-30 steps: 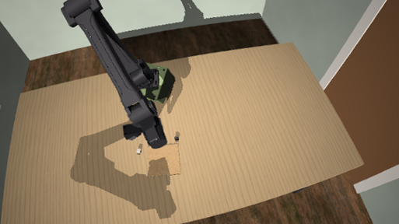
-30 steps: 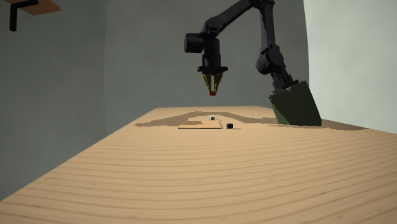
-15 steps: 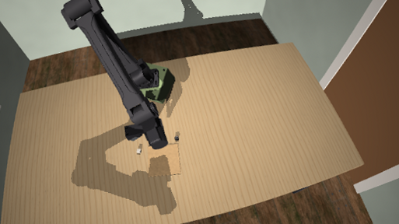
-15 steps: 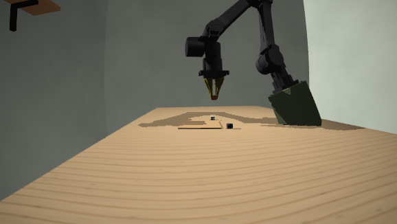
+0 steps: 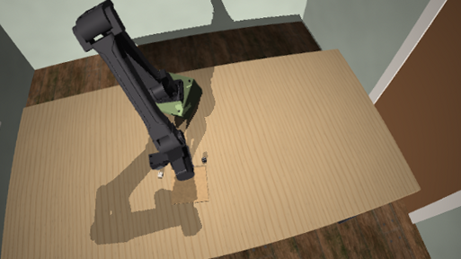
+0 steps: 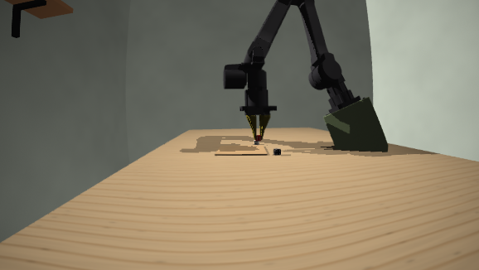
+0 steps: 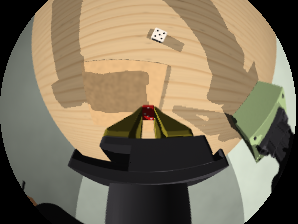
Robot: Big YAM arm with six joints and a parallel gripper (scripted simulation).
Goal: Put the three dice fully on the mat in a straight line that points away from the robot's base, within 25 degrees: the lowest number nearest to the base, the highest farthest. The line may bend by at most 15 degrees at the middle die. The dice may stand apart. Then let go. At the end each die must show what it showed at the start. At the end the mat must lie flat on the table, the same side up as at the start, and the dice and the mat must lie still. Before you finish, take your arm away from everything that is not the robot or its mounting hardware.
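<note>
My hand is 5 cm short of the tan mat, 1 cm to the right of it and 4 cm above it. Round my hand: white die 10 cm to the right, 3 cm below; black die 5 cm behind, 7 cm to the left, 3 cm below; red die right at my hand.
</note>
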